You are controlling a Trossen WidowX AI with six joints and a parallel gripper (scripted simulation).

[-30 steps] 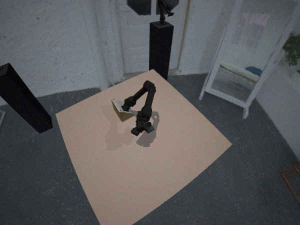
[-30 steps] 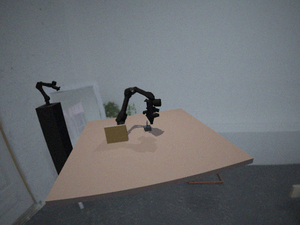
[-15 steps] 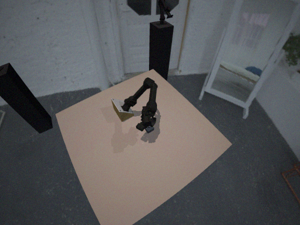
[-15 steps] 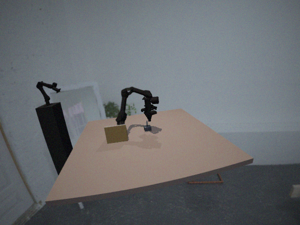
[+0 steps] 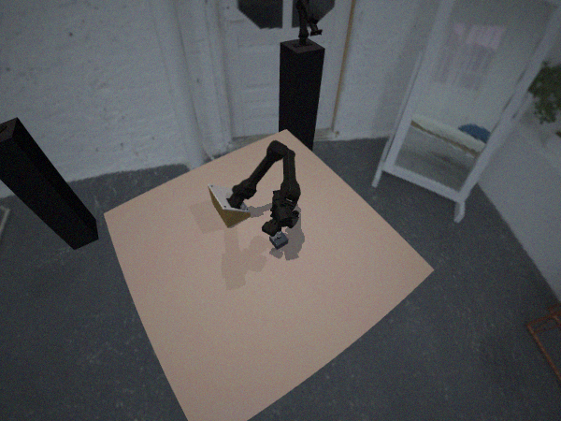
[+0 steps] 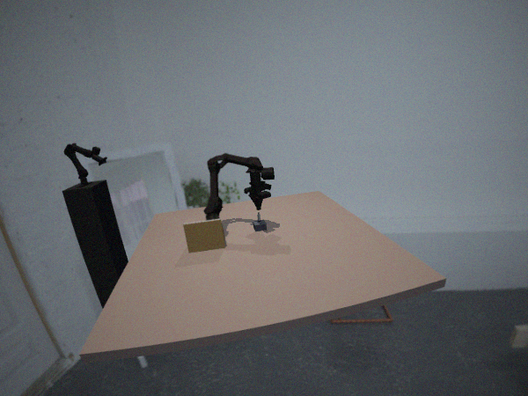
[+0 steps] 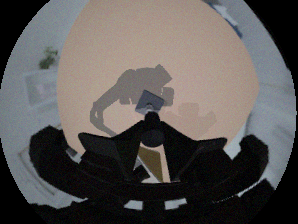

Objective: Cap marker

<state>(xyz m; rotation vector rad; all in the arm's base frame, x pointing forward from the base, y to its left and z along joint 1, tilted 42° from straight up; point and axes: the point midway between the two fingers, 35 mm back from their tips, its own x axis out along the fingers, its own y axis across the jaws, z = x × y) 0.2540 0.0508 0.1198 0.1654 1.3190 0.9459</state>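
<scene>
Right now the block is 11 cm below my gripper tip. The rest, counted from my gripper tip: black cap: 1 cm above.
</scene>
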